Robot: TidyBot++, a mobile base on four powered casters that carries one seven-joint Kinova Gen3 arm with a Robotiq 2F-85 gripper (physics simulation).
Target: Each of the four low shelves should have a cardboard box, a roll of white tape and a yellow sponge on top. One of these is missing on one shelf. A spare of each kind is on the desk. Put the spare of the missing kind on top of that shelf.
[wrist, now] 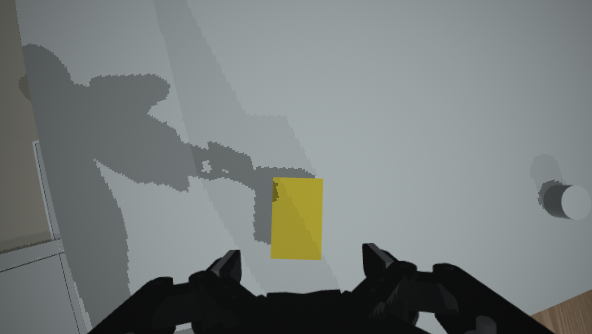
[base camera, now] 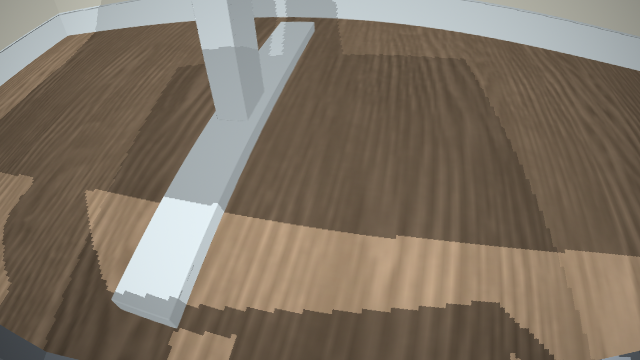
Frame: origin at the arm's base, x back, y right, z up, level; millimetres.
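Seen in the pictures: gripper, fingertip midpoint: [wrist: 301, 260].
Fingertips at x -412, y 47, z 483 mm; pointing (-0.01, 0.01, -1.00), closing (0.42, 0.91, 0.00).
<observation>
A point is followed by its place in that frame.
A yellow sponge [wrist: 297, 215] {x -425, y 50, z 368 mm} lies flat on the grey desk top [wrist: 425, 100] {x -480, y 296, z 324 mm} near the middle of the wrist view, its long side running up and down the view. My gripper [wrist: 301, 260] {x -412, y 47, z 483 mm} is open and above the desk. Its fingertips stand left and right of the sponge's lower end as seen from above, with a gap on each side. A white cylinder [wrist: 576, 202] {x -247, y 410, z 348 mm}, which looks like the roll of white tape, stands on the desk at the right edge. No cardboard box shows in either view, and no low shelf can be made out for certain.
The base camera view shows a white upright leg [base camera: 230, 75] {x -537, y -143, z -292 mm} on a long white foot bar [base camera: 175, 240] over the wooden floor [base camera: 390, 150] {x -495, y 70, z -397 mm}, with a pale skirting [base camera: 550, 35] {x -892, y 541, z -357 mm} behind. In the wrist view a pale framed surface [wrist: 30, 290] {x -560, y -1096, z -174 mm} shows at the lower left, past the desk's edge.
</observation>
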